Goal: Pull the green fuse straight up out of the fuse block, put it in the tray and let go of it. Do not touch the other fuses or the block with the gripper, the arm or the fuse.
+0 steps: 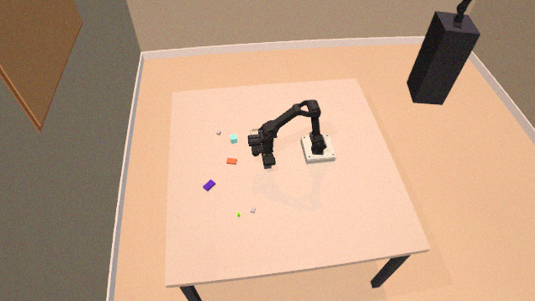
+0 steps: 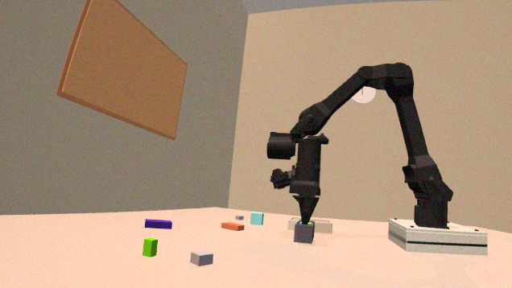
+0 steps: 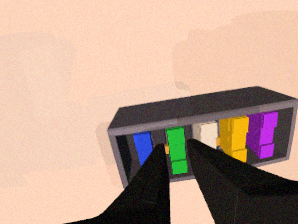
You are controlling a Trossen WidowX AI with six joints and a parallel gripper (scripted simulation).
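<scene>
Now: gripper tip 10 mm above the green fuse. Round my gripper tip: white fuse: 20 mm to the right, 10 mm below; yellow fuse: 10 mm ahead, 40 mm to the right, 10 mm below; blue fuse: 20 mm to the left, 10 mm below.
</scene>
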